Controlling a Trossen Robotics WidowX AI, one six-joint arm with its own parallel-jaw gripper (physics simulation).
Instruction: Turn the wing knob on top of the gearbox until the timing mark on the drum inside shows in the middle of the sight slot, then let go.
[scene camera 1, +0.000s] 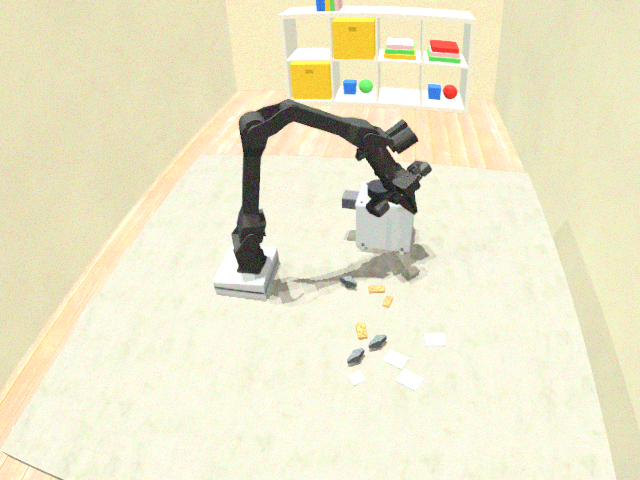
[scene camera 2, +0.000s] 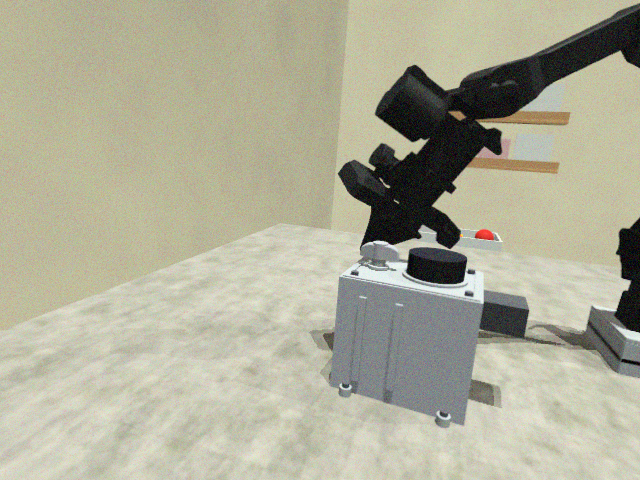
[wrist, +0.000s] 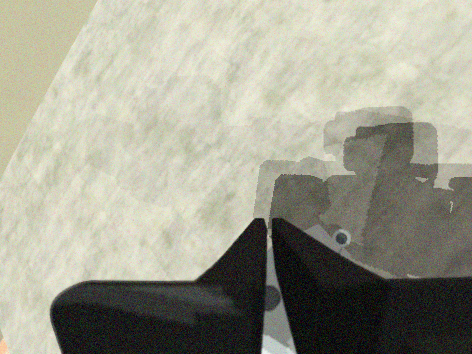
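Where they show: gripper, fingertip midpoint: (scene camera 1: 415, 213) (wrist: 267, 228); arm's base, link origin: (scene camera 1: 252, 264).
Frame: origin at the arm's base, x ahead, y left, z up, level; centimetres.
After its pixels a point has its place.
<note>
The grey gearbox (scene camera 1: 383, 229) {x 31.0, y 16.8, z 2.0 cm} (scene camera 2: 403, 341) {x 30.9, y 28.8, z 2.9 cm} (wrist: 317, 235) {x 37.8, y 16.7, z -0.5 cm} stands upright on the mat. Its pale grey wing knob (scene camera 2: 379, 251) {x 35.5, y 23.7, z 11.1 cm} sits on top, at the left in scene camera 2, beside a round black cap (scene camera 2: 436, 265) {x 28.8, y 26.1, z 11.1 cm}. The arm hides the knob in scene camera 1, and the knob does not show in the wrist view. My gripper (scene camera 1: 415, 210) {x 39.1, y 16.2, z 8.8 cm} (scene camera 2: 363, 245) {x 39.1, y 16.2, z 8.8 cm} (wrist: 267, 228) {x 39.1, y 16.2, z 8.8 cm} is shut, with a thin gap between the fingers and nothing seen in it. In scene camera 2 its tips are at the knob's far left side; contact cannot be told. The sight slot and timing mark do not show.
A dark block (scene camera 1: 349, 199) {x 21.2, y 21.0, z 7.7 cm} (scene camera 2: 504, 313) {x 21.4, y 25.3, z 6.9 cm} sticks out of the gearbox's side towards the arm base (scene camera 1: 245, 281) {x 0.4, y -6.0, z -0.1 cm}. Orange pieces (scene camera 1: 376, 289) {x 31.5, y 0.8, z -4.2 cm}, dark stones (scene camera 1: 377, 341) {x 34.2, y -16.5, z -2.1 cm} and white paper squares (scene camera 1: 434, 339) {x 46.9, y -12.4, z -4.6 cm} lie on the mat (scene camera 1: 206, 387) {x 0.3, y -34.7, z -4.8 cm}. A white shelf unit (scene camera 1: 377, 11) stands at the back.
</note>
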